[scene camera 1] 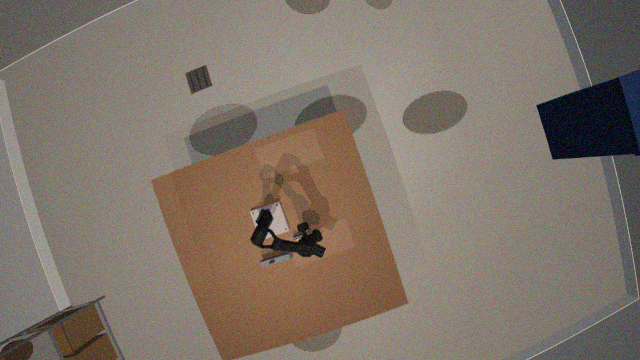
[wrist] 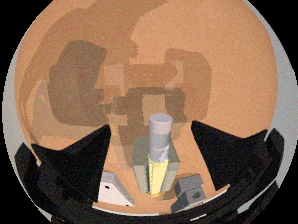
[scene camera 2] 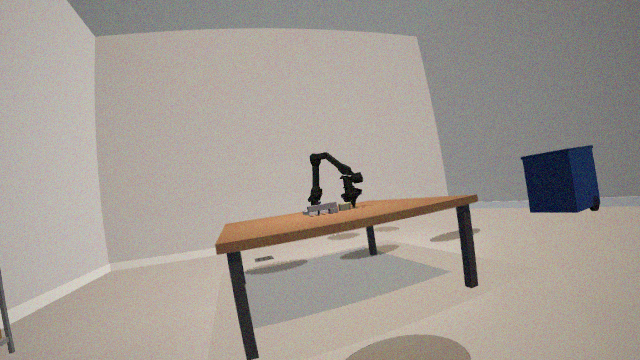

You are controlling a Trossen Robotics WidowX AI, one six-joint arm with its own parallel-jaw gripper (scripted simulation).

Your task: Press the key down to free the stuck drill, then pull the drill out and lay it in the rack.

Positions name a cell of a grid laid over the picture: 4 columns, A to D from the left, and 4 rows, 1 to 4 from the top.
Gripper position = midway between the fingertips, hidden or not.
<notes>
My gripper (wrist: C3) is open and holds nothing. Further things: a drill (wrist: C3) and a grey fixture (wrist: C4).
</notes>
